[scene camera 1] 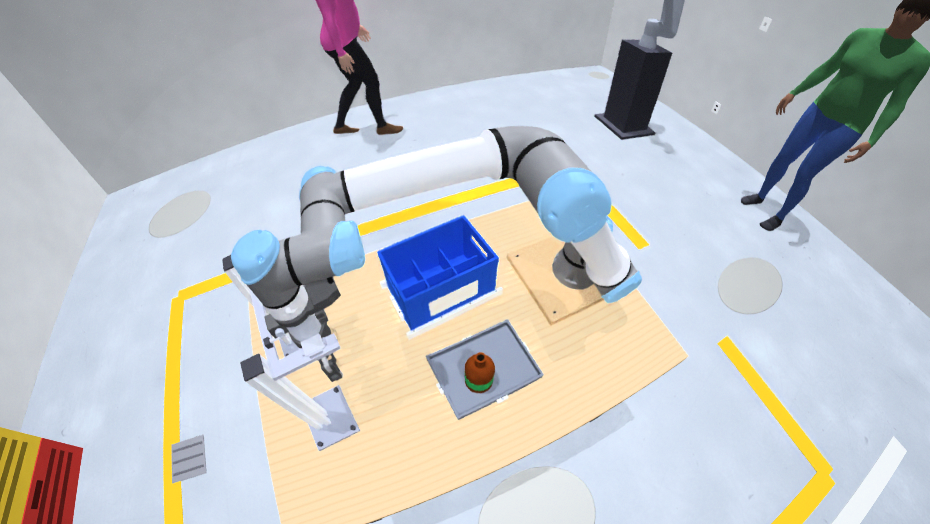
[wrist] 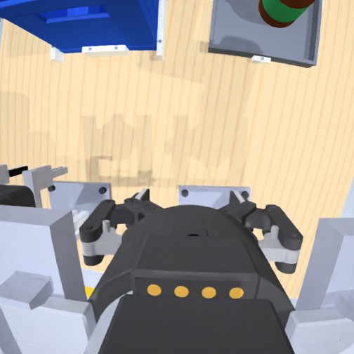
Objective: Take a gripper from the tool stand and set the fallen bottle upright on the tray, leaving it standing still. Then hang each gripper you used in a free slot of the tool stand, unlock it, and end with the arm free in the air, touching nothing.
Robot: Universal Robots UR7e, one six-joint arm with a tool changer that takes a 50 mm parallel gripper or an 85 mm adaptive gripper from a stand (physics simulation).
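Places are measured from the arm's base along level axes (x ahead, y left, z up), in centimetres.
Pixels of known places: arm's base, origin of its link: (scene camera 1: 575, 269).
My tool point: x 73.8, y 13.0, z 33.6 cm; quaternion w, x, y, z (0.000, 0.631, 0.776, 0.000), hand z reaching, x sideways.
Observation:
For each thing: its top centre in the pictures, then the offset to it from my tool point. "spot": a spot on its surface instead. Level surfaces: height alone.
- brown bottle, centre of its top: (scene camera 1: 480, 357) dx -32.5, dy +9.0, dz -20.0 cm
- grey tray, a spot on its surface: (scene camera 1: 516, 356) spot: dx -44.5, dy +6.2, dz -35.5 cm
- blue divided crate, centre of its top: (scene camera 1: 436, 254) dx -31.9, dy -21.8, dz -18.5 cm
- wooden table, height of its surface: dz -36.0 cm
- stand's base plate, a spot on its surface: (scene camera 1: 336, 426) spot: dx +6.7, dy +10.0, dz -34.8 cm
The brown bottle (scene camera 1: 479, 369) (wrist: 285, 11) with a green band stands upright on the grey tray (scene camera 1: 516, 356) (wrist: 302, 45); its top is cut off in the wrist view. My gripper (scene camera 1: 330, 365) (wrist: 190, 198), the black adaptive one, is at the tool stand (scene camera 1: 290, 394) (wrist: 335, 255), between two pale holder arms of a slot. Its fingers are spread wide with nothing between them. Whether it is locked to the arm or rests fully in the slot cannot be told. Part of another gripper (wrist: 16, 195) shows at the left edge of the wrist view, beside the stand.
A blue divided crate (scene camera 1: 416, 310) (wrist: 135, 31) stands on the wooden table (scene camera 1: 396, 449) behind the tray. The stand's base plate (scene camera 1: 336, 426) is bolted to the table. Two people stand on the floor beyond the table, one in pink (scene camera 1: 339, 29) and one in green (scene camera 1: 852, 78).

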